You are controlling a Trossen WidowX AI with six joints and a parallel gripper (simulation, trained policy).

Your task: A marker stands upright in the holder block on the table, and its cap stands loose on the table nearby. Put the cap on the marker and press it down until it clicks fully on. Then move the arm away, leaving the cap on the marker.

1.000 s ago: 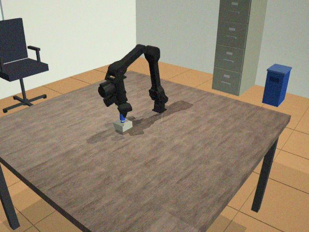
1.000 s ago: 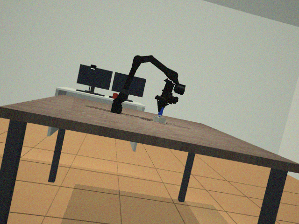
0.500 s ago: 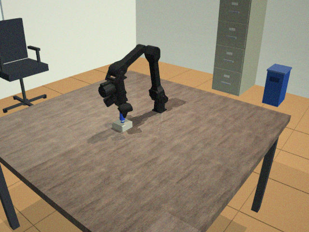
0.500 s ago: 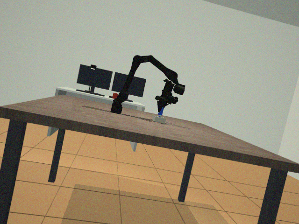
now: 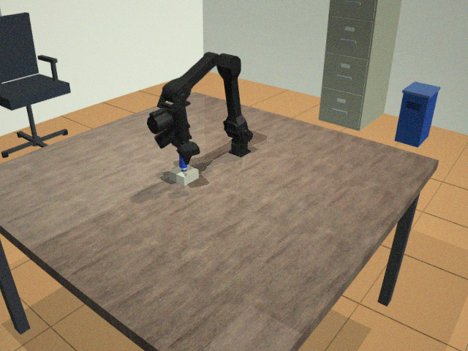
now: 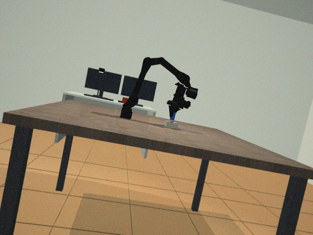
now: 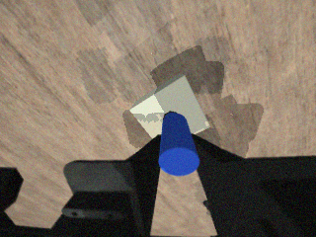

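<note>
My gripper tip is 1 cm below the blue cap and 1 cm short of it. The rest, counted from my gripper tip: white holder block 4 cm below, 1 cm ahead.
</note>
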